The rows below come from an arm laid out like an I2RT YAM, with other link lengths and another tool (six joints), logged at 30 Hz.
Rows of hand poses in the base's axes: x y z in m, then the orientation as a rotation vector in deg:
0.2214, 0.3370, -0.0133, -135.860, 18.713, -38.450
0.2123, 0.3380, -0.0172, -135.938, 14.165, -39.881
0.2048, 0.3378, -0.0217, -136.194, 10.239, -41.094
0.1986, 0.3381, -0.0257, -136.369, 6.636, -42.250
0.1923, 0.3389, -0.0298, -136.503, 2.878, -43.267
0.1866, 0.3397, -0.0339, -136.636, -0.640, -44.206
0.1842, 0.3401, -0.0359, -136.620, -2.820, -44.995
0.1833, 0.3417, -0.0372, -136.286, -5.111, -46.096
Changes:
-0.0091, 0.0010, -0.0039, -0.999, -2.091, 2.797
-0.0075, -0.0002, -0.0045, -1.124, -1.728, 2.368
-0.0062, 0.0003, -0.0040, -1.061, -1.620, 2.142
-0.0063, 0.0008, -0.0041, -1.088, -1.567, 2.272
-0.0057, 0.0008, -0.0041, -1.090, -1.450, 2.101
-0.0024, 0.0004, -0.0020, -0.662, -1.060, 1.245
-0.0009, 0.0016, -0.0013, -0.491, -1.367, 1.289

